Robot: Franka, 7 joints.
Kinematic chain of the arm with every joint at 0, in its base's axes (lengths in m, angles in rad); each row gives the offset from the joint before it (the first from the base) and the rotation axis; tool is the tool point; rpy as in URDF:
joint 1: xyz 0 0 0.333 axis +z
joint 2: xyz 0 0 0 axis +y
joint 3: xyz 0 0 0.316 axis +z
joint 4: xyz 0.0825 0 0 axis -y
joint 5: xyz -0.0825 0 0.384 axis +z
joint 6: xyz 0 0 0 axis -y
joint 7: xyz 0.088 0 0 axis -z
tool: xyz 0 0 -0.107 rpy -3.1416 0 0
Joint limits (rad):
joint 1: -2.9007..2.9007
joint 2: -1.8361..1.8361
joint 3: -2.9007..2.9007
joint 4: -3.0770..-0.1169
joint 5: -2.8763..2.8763
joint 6: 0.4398..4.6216
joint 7: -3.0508..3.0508
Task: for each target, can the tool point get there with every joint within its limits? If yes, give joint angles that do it. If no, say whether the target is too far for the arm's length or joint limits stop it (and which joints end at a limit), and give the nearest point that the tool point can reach.
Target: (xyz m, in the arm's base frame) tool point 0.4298 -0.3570 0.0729
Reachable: yes | joints 1.2071 -1.5356 -2.0341 -2.0107 0.4896 2.4837 1.0295
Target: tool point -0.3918 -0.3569 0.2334
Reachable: yes | joints -0.1688 -0.4475 -2.2420 -2.2250 -0.2653 2.3331 1.3320
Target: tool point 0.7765 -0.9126 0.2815
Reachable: no: too far | nearest point 0.5554 -0.6528 0.2962 | short by 0.341 m
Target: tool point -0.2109 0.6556 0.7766
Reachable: yes | joints -0.5215 -0.6716 1.8574 -1.0016 1.7903 2.5509 0.6291
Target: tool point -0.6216 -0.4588 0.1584
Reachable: yes | joints -1.9522 1.4468 -1.1917 -1.1351 -1.1511 3.2025 2.0055
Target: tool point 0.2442 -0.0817 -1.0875
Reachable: no: too far | nearest point 0.2583 -0.0864 -0.3607 | short by 0.727 m
